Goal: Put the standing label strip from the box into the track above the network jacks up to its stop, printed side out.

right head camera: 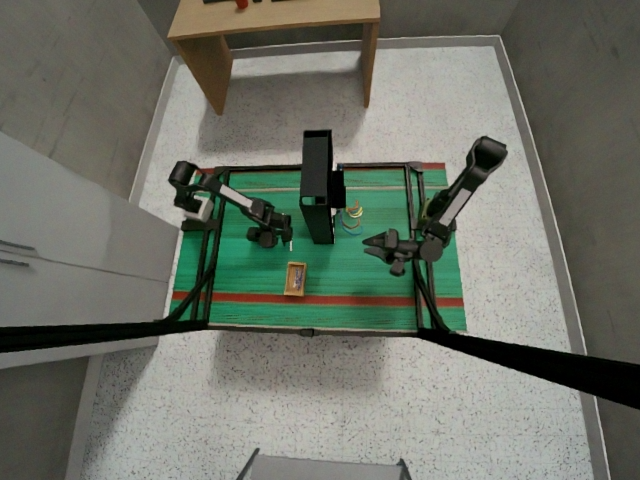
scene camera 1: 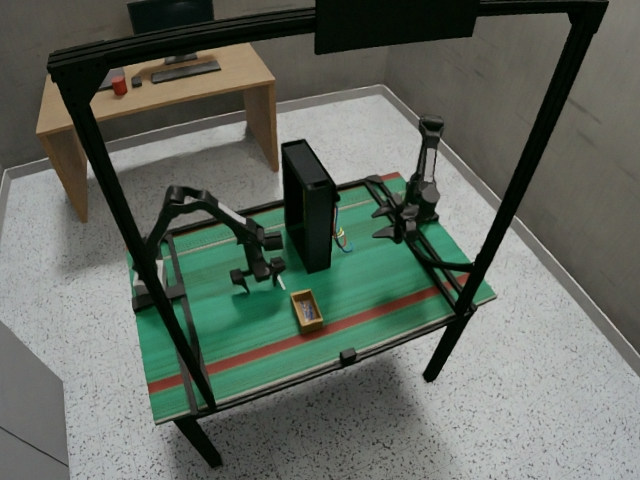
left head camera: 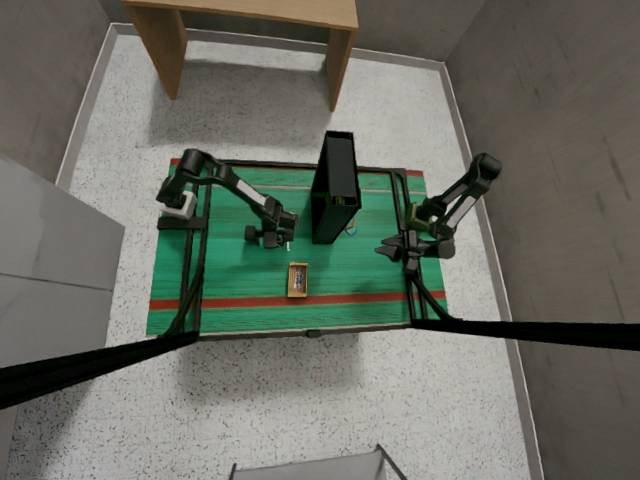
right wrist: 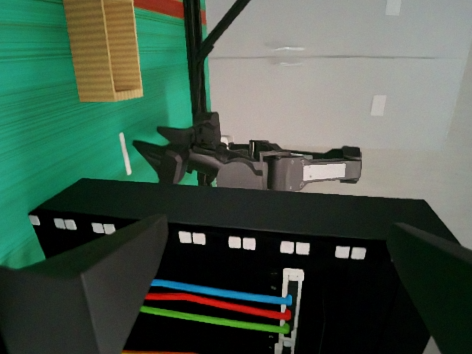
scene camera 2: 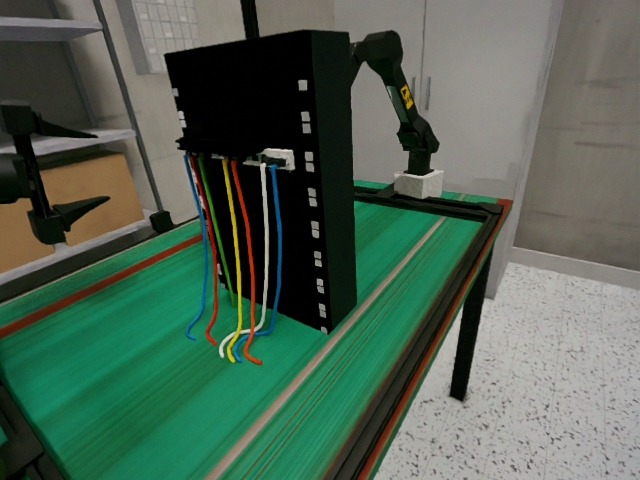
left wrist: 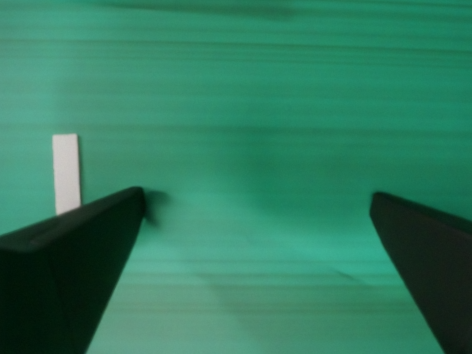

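Pixels of known places: left gripper, fingertip midpoint: [scene camera 1: 262, 290] [right wrist: 146, 135] [left wrist: 259, 200]; right gripper, fingertip midpoint: [right head camera: 363, 246] [scene camera 1: 371, 226] [left head camera: 377, 246] [right wrist: 277, 229] [scene camera 2: 103, 167]; left arm's base at its link origin: [right head camera: 194, 206] [left head camera: 176, 200] [scene camera 2: 418, 171]; right arm's base at its link origin: [right head camera: 436, 210] [scene camera 1: 413, 203] [left head camera: 422, 213].
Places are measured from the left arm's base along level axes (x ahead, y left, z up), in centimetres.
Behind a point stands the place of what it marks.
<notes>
A white label strip [left head camera: 288, 246] @(x 46.2, y -5.7, z -7.7 cm) [right head camera: 291, 245] @(x 46.2, y -5.4, z -7.7 cm) [scene camera 1: 281, 282] @(x 45.9, y -4.7, z -7.7 cm) [left wrist: 67, 170] @(x 46.2, y -6.4, z -7.7 cm) [right wrist: 125, 153] @(x 45.8, y -4.5, z -7.7 cm) lies on the mat outside the small box [left head camera: 297, 296] @(x 54.0, y -25.5, z -2.9 cm) [right head camera: 294, 295] @(x 54.4, y -25.5, z -3.5 cm) [scene camera 1: 311, 327] @(x 53.5, y -25.6, z -5.4 cm) [right wrist: 92, 55] @(x 56.1, y -17.2, z -5.0 cm); its visible face looks plain. My left gripper [scene camera 1: 261, 288] @(x 38.8, y -7.1, z -7.7 cm) [left wrist: 259, 200] @(x 38.8, y -7.1, z -7.7 cm) is open and empty, low over the mat; one finger covers part of the strip in the left wrist view. The network jacks sit in a white-framed panel [scene camera 2: 289, 159] @(x 59.8, y 21.1, z 19.1 cm) [right wrist: 293, 274] @(x 64.1, y 2.8, z 18.9 cm) on the black rack [scene camera 2: 333, 155] @(x 54.6, y 23.3, z 18.8 cm) [right wrist: 250, 210] @(x 60.3, y -1.4, z 14.6 cm); the track is not clearly visible. My right gripper [scene camera 1: 374, 224] @(x 75.6, y -5.7, z 17.6 cm) [scene camera 2: 102, 167] @(x 75.6, y -5.7, z 17.6 cm) [right wrist: 277, 229] @(x 75.6, y -5.7, z 17.6 cm) is open and empty, facing the jack side.
The tall rack stands between the two arms. Blue, red, green, yellow, orange and white cables [scene camera 2: 237, 258] @(x 65.6, y 13.2, z 4.6 cm) hang from its jack side to the mat. The box holds small blue and white pieces. Black frame rails [scene camera 1: 188, 330] @(x 14.2, y -21.8, z -5.1 cm) run along the table edges.
</notes>
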